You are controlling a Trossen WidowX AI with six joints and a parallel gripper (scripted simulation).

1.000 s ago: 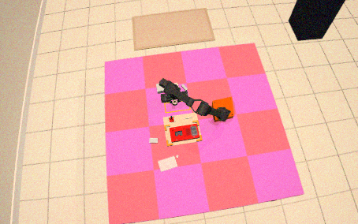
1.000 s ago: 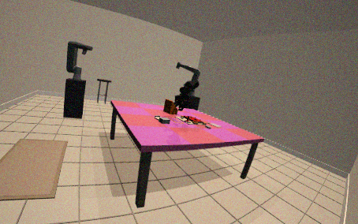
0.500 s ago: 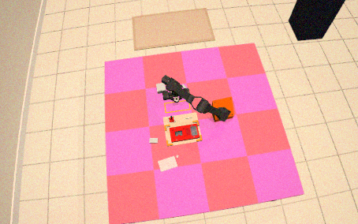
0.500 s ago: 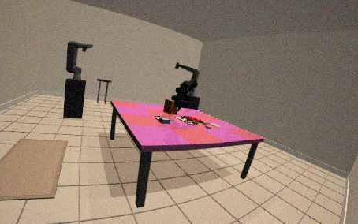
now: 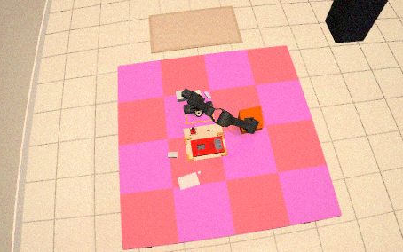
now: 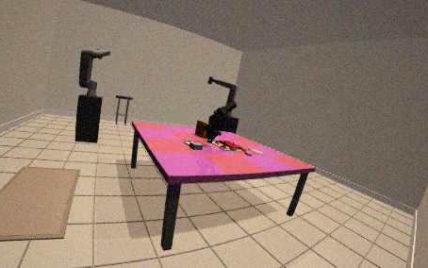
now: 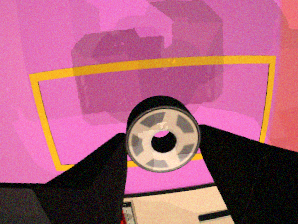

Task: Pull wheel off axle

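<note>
The grey wheel is right at my gripper tip.
</note>
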